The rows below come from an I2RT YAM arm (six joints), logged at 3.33 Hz.
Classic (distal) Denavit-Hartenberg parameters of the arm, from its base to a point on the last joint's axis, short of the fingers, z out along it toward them. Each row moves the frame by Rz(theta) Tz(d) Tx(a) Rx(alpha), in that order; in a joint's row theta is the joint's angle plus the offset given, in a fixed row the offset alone. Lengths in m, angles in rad.
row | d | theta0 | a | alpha
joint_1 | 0.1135 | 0 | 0.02 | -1.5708
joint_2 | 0 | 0 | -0.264 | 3.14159
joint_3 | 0 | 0.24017 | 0.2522 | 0
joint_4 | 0 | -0.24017 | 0.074 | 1.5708
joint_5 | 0 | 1.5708 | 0 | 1.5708
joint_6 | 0.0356 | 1.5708 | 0 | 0
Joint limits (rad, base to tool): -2.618..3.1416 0..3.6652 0..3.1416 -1.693..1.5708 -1.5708..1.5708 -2.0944..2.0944
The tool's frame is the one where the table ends.
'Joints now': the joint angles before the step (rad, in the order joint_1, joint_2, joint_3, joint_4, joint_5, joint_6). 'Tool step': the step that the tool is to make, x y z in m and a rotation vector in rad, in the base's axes. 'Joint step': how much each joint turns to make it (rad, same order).
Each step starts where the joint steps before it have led.
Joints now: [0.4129, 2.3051, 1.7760, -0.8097, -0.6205, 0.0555]
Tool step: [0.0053, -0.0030, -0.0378, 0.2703, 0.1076, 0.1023]
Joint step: [-0.0274, 0.1040, 0.0000, 0.0419, -0.3112, -0.0961]
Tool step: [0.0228, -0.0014, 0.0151, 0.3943, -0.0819, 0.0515]
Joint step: [-0.0317, 0.0054, -0.0001, 0.2699, -0.3468, 0.0478]
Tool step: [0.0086, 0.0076, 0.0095, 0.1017, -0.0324, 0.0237]
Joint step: [0.0069, 0.0000, 0.0001, 0.1715, -0.0813, 0.1090]
